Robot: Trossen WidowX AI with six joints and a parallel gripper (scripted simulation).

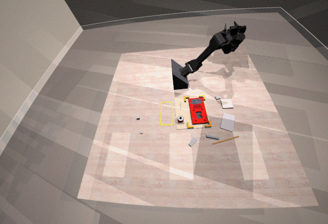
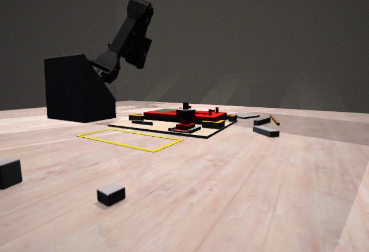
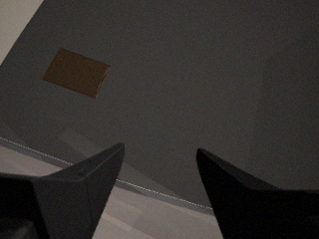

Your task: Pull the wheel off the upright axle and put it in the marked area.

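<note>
My gripper tip is now 60 cm short of the black wheel, 50 cm to the left of it and 27 cm above it. Round my gripper tip: dark upright axle 60 cm ahead, 50 cm to the right, 28 cm below.
</note>
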